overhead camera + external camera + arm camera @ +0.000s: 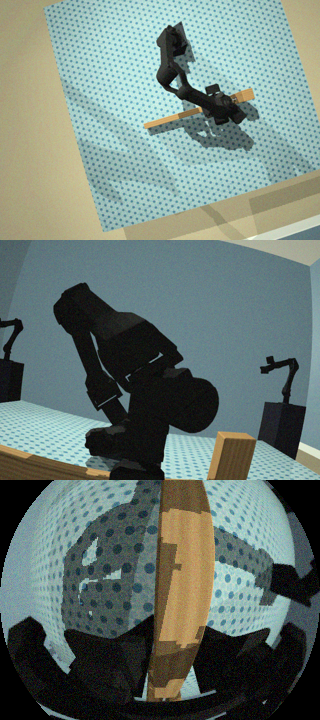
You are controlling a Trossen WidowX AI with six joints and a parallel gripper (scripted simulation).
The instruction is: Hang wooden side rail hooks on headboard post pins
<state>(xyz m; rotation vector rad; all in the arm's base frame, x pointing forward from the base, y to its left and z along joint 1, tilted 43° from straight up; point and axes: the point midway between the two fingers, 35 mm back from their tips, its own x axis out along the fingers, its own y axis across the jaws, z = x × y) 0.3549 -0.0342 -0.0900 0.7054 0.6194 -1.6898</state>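
Right now the headboard post is 2 cm ahead of my gripper tip, 13 cm to the left of it and 4 cm above it.
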